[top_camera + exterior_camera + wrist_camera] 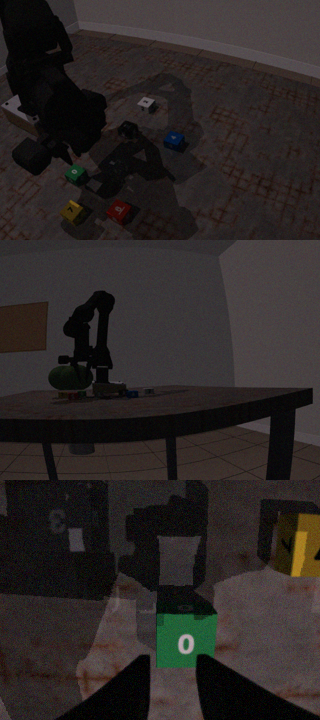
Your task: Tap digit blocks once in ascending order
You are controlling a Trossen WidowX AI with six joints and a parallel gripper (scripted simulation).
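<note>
My gripper tip is now 10 mm to the left of the green block and 40 mm above it. The rest, counted from my gripper tip: grey block: 60 mm ahead, 50 mm to the left, 40 mm below; yellow block: 50 mm ahead, 80 mm to the right, 40 mm below; red block: 120 mm ahead, 40 mm to the right, 40 mm below.
</note>
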